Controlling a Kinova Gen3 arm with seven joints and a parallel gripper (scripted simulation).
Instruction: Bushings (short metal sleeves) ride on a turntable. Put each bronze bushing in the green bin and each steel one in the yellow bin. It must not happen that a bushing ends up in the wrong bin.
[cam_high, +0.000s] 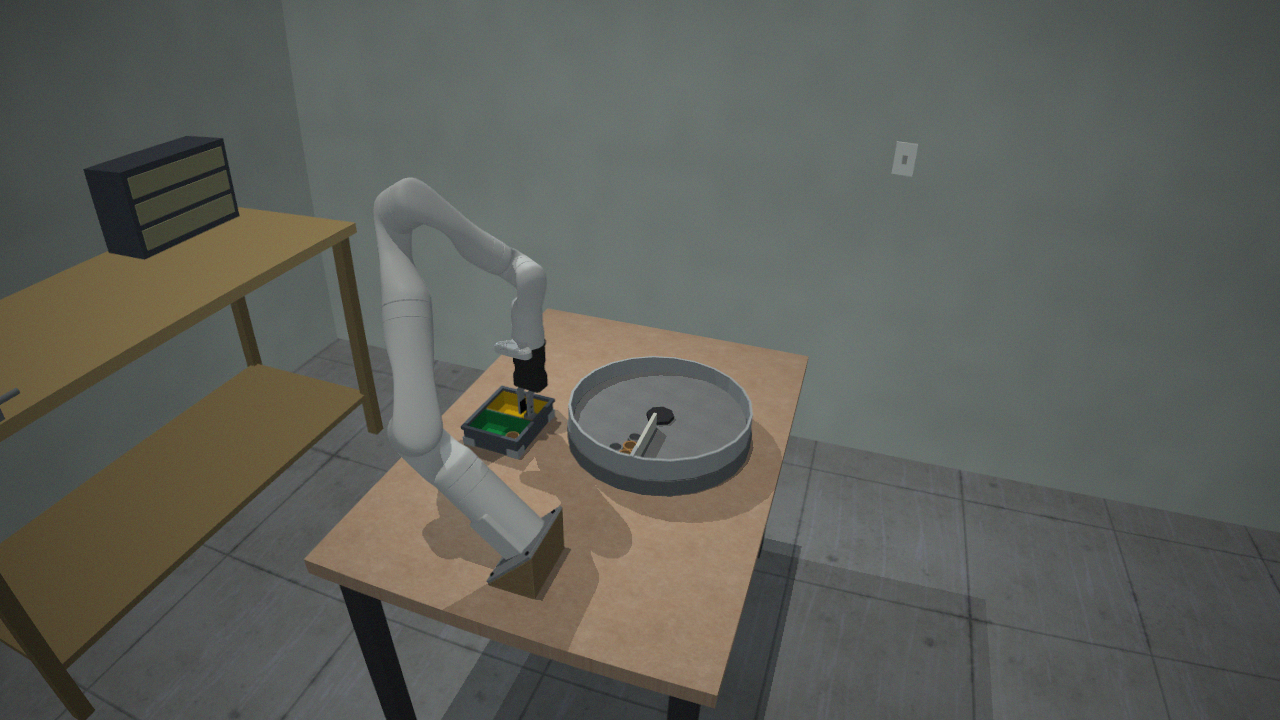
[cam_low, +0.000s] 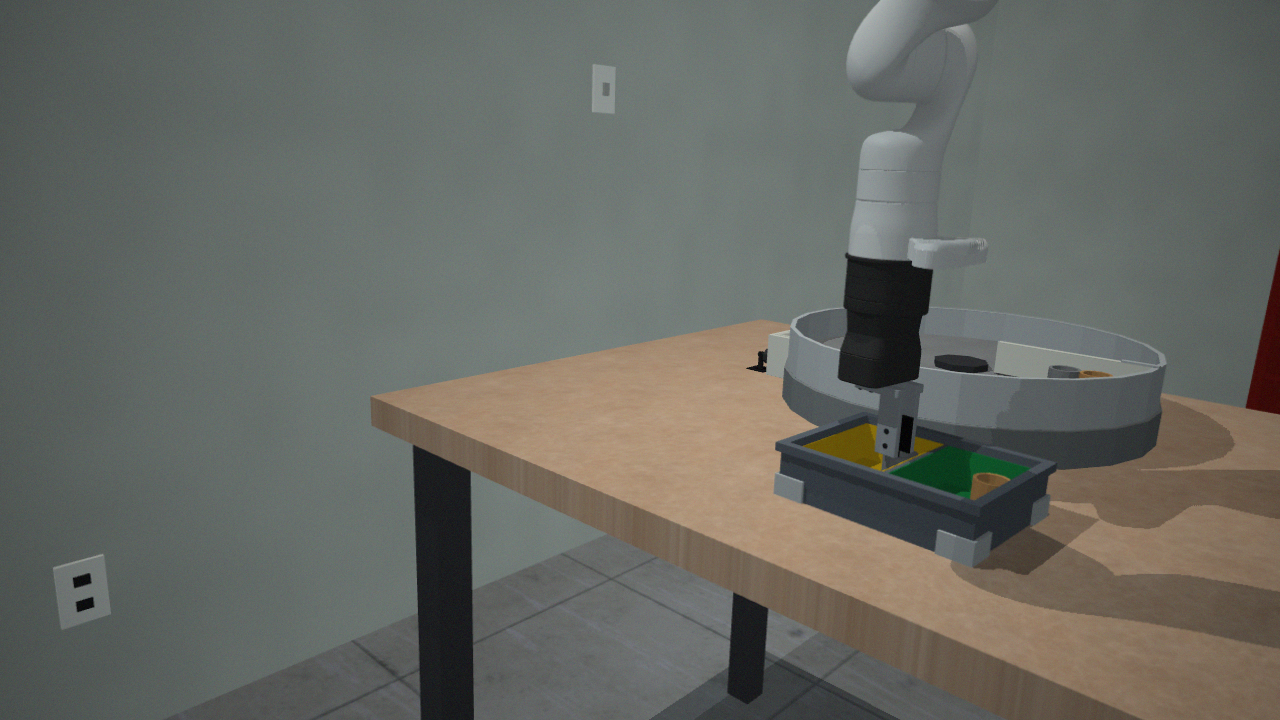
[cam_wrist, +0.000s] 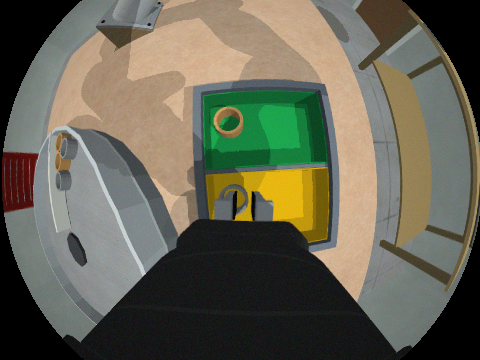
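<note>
Right now my hand is 4 cm past the bin tray, 3 cm to the right of it and 3 cm above it. Also, from my hand: grey turntable: 30 cm to the right, 11 cm ahead.
</note>
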